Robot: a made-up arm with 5 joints. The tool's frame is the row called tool.
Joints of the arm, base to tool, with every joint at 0 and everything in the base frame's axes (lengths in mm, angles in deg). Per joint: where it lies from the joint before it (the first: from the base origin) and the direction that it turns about. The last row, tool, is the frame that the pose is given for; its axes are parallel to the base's.
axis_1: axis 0 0 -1 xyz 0 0 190
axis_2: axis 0 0 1 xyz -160 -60 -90
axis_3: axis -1 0 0 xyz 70 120 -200
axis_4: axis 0 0 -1 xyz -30 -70 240
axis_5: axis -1 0 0 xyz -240 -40 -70
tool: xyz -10 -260 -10
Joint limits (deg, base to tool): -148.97..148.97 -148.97..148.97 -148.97..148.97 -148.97..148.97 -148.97..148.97
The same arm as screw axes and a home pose.
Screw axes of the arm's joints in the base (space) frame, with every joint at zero. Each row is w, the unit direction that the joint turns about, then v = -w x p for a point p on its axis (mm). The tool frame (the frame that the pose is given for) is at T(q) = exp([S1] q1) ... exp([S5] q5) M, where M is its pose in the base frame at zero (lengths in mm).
S1 = (0, 0, -1, 0, 0, 0)
S2 = (0, 0, 1, -60, 160, 0)
S3 = (-1, 0, 0, 0, 100, 60)
S4 = (0, 0, -1, 10, -120, 0)
S5 = (-1, 0, 0, 0, -70, -50)
M =
1 0 0 -370
0 1 0 -310
0 0 1 60
0 0 0 1
Joint limits (deg, base to tool): -148.97..148.97 -148.97..148.97 -148.97..148.97 -148.97..148.97 -148.97..148.97

